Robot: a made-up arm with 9 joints. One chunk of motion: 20 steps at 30 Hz.
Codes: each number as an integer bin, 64 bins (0 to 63) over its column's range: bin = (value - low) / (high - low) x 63, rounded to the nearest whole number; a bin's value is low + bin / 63 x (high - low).
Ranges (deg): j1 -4..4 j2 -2..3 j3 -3..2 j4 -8..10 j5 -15..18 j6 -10..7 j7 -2..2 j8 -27..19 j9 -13..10
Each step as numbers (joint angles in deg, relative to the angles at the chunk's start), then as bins.
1 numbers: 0.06 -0.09 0.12 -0.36 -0.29 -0.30 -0.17 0.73 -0.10
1 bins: 32 24 39 27 28 36 29 38 35
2 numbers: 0.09 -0.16 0.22 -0.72 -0.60 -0.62 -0.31 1.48 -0.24
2 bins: 32 23 41 25 27 35 27 39 35
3 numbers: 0.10 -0.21 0.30 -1.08 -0.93 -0.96 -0.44 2.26 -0.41
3 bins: 32 23 42 24 27 34 25 40 34
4 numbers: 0.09 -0.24 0.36 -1.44 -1.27 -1.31 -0.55 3.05 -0.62
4 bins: 32 22 42 23 26 32 23 41 34
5 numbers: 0.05 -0.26 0.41 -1.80 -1.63 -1.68 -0.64 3.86 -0.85
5 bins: 32 22 43 22 26 31 21 42 33
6 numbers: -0.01 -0.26 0.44 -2.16 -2.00 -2.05 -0.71 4.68 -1.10
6 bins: 31 22 43 20 25 29 20 43 33
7 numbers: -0.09 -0.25 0.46 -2.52 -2.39 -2.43 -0.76 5.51 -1.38
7 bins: 31 22 44 19 24 28 20 45 32
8 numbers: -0.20 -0.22 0.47 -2.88 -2.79 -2.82 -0.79 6.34 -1.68
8 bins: 30 22 44 18 23 27 19 46 31
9 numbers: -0.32 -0.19 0.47 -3.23 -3.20 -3.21 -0.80 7.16 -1.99
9 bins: 29 23 44 17 23 25 19 47 30
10 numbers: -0.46 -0.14 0.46 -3.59 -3.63 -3.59 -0.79 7.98 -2.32
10 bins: 28 23 44 15 22 24 19 48 29
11 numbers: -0.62 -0.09 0.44 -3.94 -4.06 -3.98 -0.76 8.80 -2.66
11 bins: 27 24 43 14 21 22 20 49 28
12 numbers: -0.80 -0.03 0.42 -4.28 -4.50 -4.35 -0.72 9.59 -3.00
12 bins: 25 25 43 13 20 21 20 50 27
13 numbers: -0.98 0.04 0.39 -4.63 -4.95 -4.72 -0.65 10.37 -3.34
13 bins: 24 26 43 12 19 20 21 51 26
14 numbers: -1.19 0.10 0.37 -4.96 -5.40 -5.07 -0.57 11.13 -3.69
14 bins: 22 26 42 11 18 18 23 52 26
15 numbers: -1.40 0.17 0.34 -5.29 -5.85 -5.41 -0.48 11.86 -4.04
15 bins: 20 27 42 9 17 17 24 53 25
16 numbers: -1.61 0.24 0.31 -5.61 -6.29 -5.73 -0.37 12.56 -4.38
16 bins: 19 28 42 8 17 16 26 54 24
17 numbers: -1.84 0.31 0.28 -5.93 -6.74 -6.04 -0.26 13.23 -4.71
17 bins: 17 29 41 7 16 15 27 55 23
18 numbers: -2.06 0.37 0.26 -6.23 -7.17 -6.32 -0.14 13.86 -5.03
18 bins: 15 30 41 6 15 14 29 56 22
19 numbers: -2.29 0.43 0.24 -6.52 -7.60 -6.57 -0.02 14.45 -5.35
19 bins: 13 31 41 5 14 13 31 57 21
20 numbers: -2.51 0.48 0.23 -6.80 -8.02 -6.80 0.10 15.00 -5.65
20 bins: 12 31 41 4 13 12 33 58 20
